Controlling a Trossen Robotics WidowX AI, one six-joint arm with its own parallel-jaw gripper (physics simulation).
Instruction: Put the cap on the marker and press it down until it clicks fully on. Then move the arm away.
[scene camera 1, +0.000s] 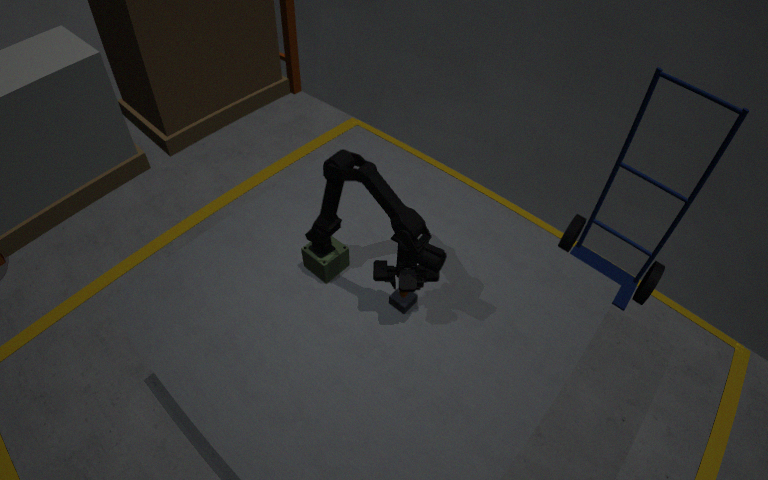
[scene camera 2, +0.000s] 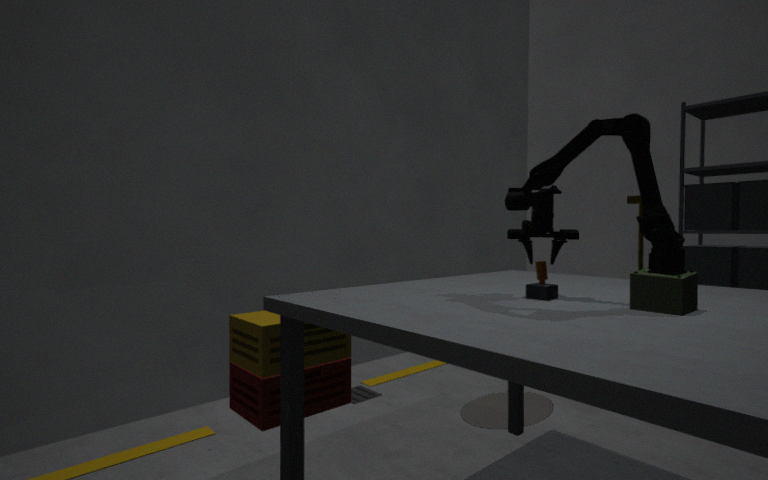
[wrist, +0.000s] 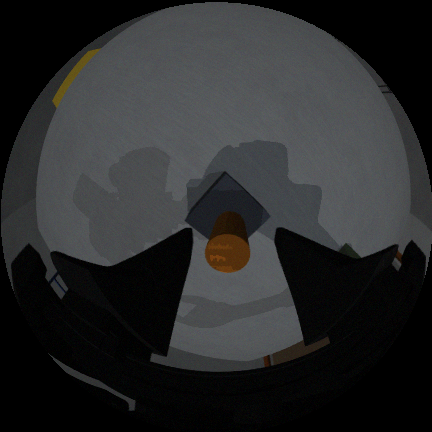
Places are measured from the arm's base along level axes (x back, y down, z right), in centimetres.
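Where they show: gripper, fingertip midpoint: (scene camera 2: 541, 264) (wrist: 234, 234); arm's base at its link origin: (scene camera 1: 321, 248) (scene camera 2: 667, 272).
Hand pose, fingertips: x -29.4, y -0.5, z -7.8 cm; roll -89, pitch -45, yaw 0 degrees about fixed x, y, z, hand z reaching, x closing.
Observation:
Things, the pixels of their top centre, and the offset from my fingertips. "spot": a spot on its surface instead. Level surfaces: height alone.
- orange cap at its top centre: (wrist: 230, 258) (scene camera 1: 405, 283) (scene camera 2: 541, 261) dx +0.6, dy -1.0, dz -1.0 cm
- marker at a spot on its surface: (scene camera 2: 542, 279) spot: dx +1.7, dy +4.1, dz -2.1 cm
- dark square block at its top centre: (wrist: 227, 218) (scene camera 2: 542, 284) (scene camera 1: 403, 295) dx +0.8, dy +5.7, dz -1.0 cm
- table at its surface level: dy +9.7 cm
The orange cap (scene camera 1: 403, 293) (scene camera 2: 541, 270) (wrist: 227, 254) sits at the top of the marker and leans to one side in scene camera 2. A short, narrower orange part of the marker (scene camera 2: 542, 281) shows between the cap and the dark square block (scene camera 1: 403, 302) (scene camera 2: 542, 291) (wrist: 225, 197). The block rests on the table. How far the cap reaches over the marker is hidden. My gripper (scene camera 2: 542, 263) (wrist: 234, 234) is open and points down. Its fingertips are apart at about the height of the cap's top, one on each side, with gaps to the cap.
The arm's green base block (scene camera 1: 325, 261) (scene camera 2: 662, 292) stands on the table (scene camera 2: 396, 311), to one side of the dark block. Off the table are a blue hand truck (scene camera 1: 606, 264), yellow and red crates (scene camera 2: 246, 345), and a shelf rack (scene camera 2: 682, 169).

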